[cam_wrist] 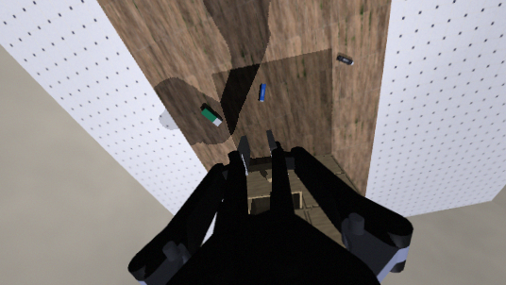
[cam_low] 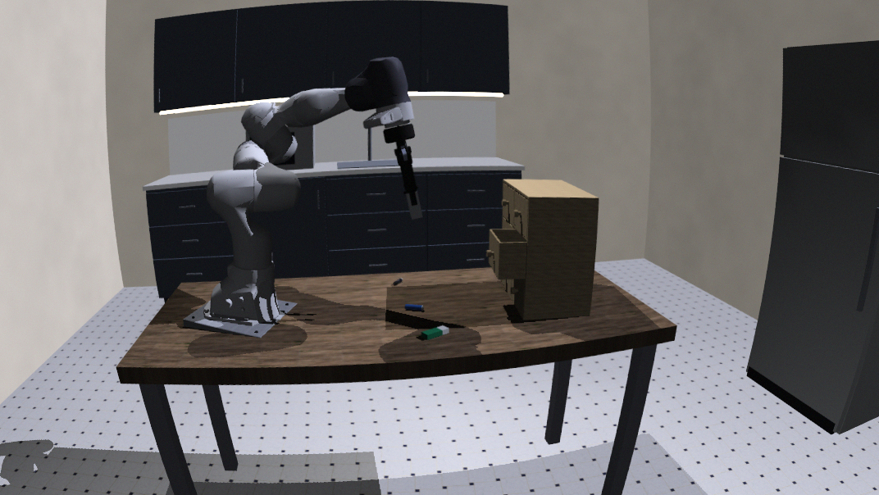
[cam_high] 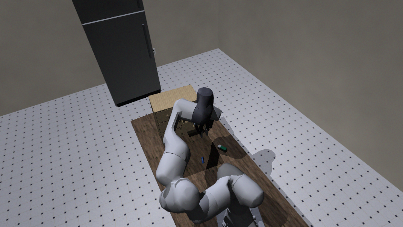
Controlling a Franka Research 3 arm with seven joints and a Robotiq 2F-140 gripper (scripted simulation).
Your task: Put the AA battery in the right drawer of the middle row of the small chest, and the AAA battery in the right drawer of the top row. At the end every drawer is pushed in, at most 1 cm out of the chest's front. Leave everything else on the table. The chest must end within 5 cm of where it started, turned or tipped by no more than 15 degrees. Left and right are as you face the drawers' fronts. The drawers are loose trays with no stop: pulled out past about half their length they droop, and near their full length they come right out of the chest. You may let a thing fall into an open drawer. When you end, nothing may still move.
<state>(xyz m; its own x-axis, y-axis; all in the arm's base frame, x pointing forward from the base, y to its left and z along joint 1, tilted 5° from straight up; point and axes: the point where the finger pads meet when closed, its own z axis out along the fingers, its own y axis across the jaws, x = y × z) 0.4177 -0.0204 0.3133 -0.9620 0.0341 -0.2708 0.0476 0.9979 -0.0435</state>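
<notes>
Right now the blue battery is 2 cm to the left of my hand and 28 cm below it. From my hand the other things lie so: dark battery 2 cm behind, 25 cm to the left, 28 cm below.
</notes>
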